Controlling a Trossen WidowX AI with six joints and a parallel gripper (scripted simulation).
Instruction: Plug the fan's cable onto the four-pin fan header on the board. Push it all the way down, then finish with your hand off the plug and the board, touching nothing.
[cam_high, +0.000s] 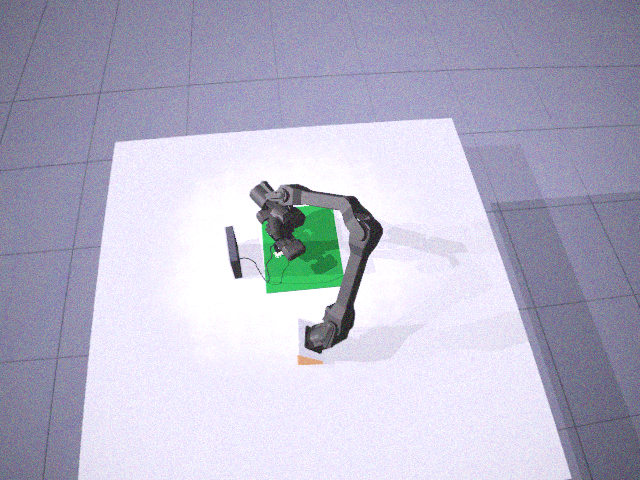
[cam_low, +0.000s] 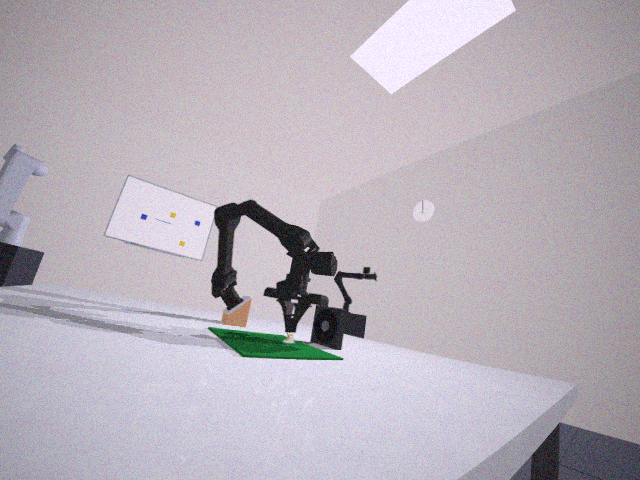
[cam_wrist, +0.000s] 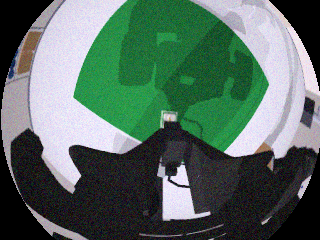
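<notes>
The four-pin header lies 40 mm below my gripper tip and 10 mm to the left of it. From my gripper tip the other things lie so: black fan 130 mm to the left, 40 mm behind, 20 mm above; then green board 60 mm to the right, 60 mm below, 30 mm ahead; then dark plug 10 mm to the left, 10 mm above.
</notes>
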